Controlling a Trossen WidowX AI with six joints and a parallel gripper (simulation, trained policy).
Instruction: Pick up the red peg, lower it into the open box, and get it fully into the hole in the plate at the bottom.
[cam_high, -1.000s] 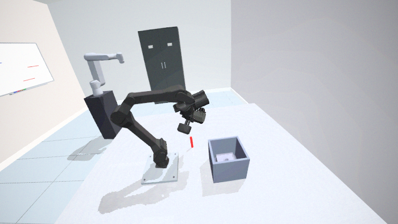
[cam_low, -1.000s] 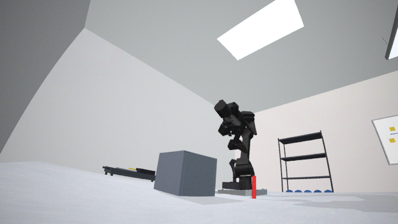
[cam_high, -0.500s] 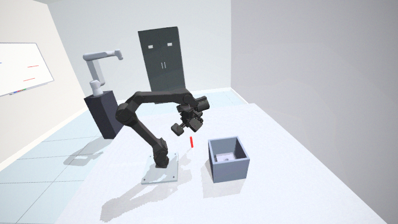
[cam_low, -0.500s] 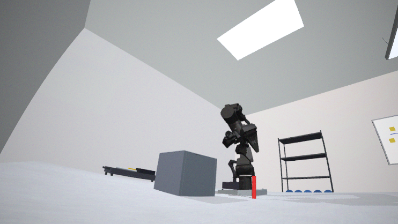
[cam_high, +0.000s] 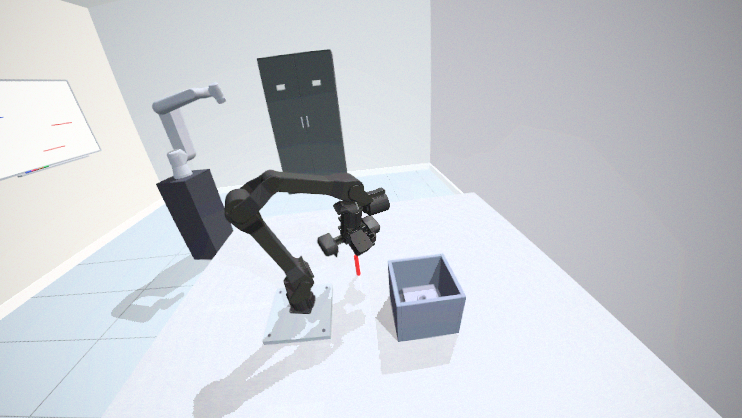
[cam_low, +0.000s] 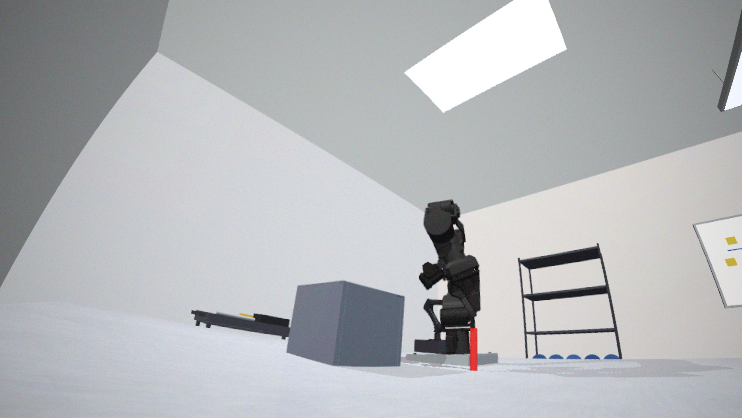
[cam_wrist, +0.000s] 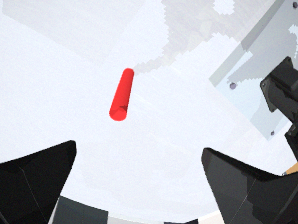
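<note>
Now: the red peg 20 mm ahead of my gripper tip, 10 mm to the left of it and 70 mm below it.
</note>
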